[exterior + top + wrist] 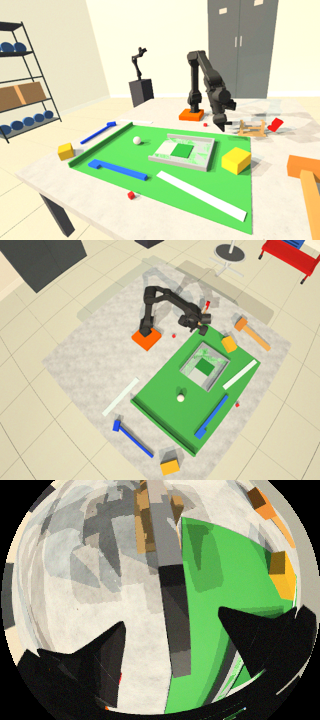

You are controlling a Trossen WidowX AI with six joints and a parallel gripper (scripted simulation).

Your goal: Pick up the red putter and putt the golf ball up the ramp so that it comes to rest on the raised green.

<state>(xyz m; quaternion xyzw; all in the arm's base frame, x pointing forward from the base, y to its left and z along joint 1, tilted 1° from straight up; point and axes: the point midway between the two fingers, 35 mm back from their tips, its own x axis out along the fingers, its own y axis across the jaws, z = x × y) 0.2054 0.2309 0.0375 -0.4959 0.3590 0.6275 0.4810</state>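
My gripper tip is 11 cm to the right of the red putter, 4 cm past it and 2 cm below it. Round my gripper tip: wooden stand: 12 cm to the left, 4 cm behind; then white golf ball: 38 cm to the right, 26 cm ahead, 1 cm below; then green mat: 28 cm ahead, 22 cm to the right, 3 cm below.
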